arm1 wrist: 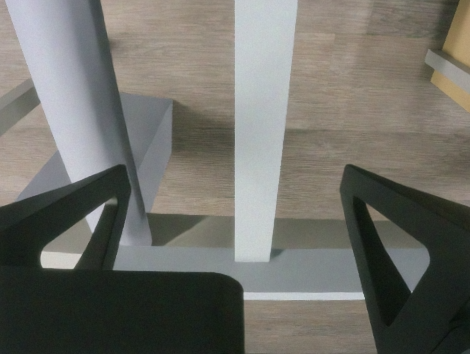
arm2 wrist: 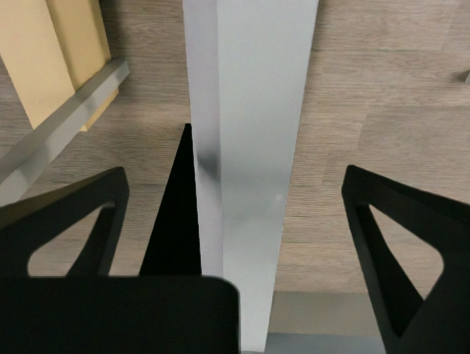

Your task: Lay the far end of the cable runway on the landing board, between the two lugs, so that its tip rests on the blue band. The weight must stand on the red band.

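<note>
My arm1 gripper is open, its fingertips wide apart on either side of a long white bar. The bar's narrow end meets a grey beam with a white edge. My arm2 gripper is open, with its fingertips either side of a wider pale bar that has a lilac side face. No finger touches a bar. Which parts belong to the cable runway I cannot tell. The landing board's lugs, the blue and red bands and the weight do not show in these views. Arm3 and arm4 grippers do not show.
A thick lilac-grey round post slants past a grey block at the left. Tan boards lie beyond a thin grey bar. A black strip lies left of the wider bar.
</note>
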